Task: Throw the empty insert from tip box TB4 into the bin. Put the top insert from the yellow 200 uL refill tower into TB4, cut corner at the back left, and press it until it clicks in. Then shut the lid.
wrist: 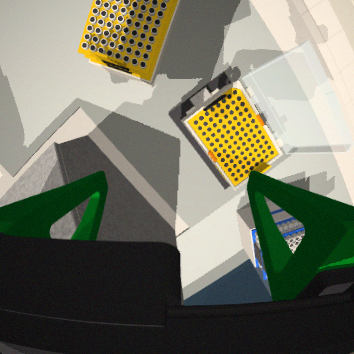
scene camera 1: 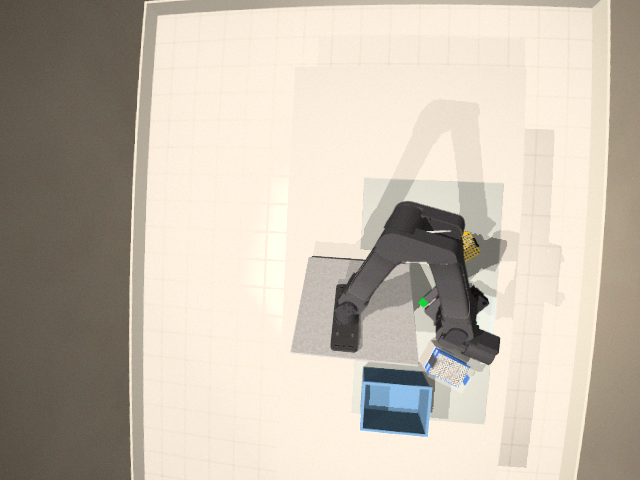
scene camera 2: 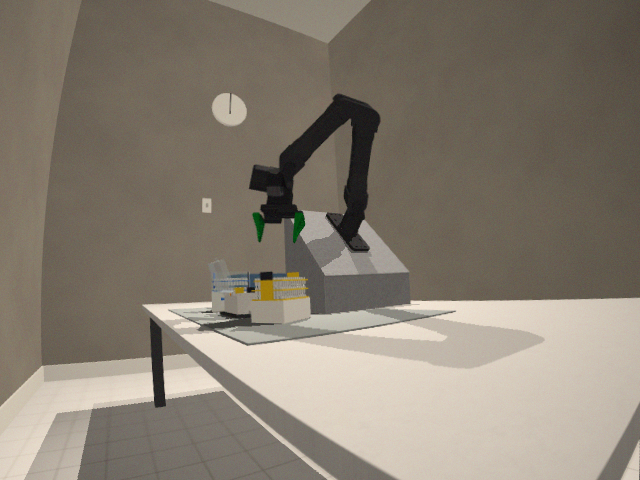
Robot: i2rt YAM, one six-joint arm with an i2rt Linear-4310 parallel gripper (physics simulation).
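TB4 (scene camera 2: 237,304) is a white tip box, with its clear lid (wrist: 300,100) swung open to the right in the wrist view. A yellow insert (wrist: 232,137) with empty holes sits in it. The yellow refill tower (scene camera 1: 470,246) (scene camera 2: 281,288) (wrist: 127,35) holds stacked inserts full of tips on a white base, at the top left in the wrist view. My gripper (scene camera 2: 277,241) (wrist: 176,178) is open and empty, high above the boxes. The blue bin (scene camera 1: 405,396) (wrist: 225,291) stands beside the mat's near end in scene camera 1. The arm hides TB4 there.
A white box with a blue rack of tips (scene camera 1: 447,367) (wrist: 295,243) stands beside the bin. The grey sloped pedestal (scene camera 1: 310,320) (scene camera 2: 367,289) carries the arm base. A pale mat (scene camera 1: 434,191) (scene camera 2: 258,338) lies under the boxes.
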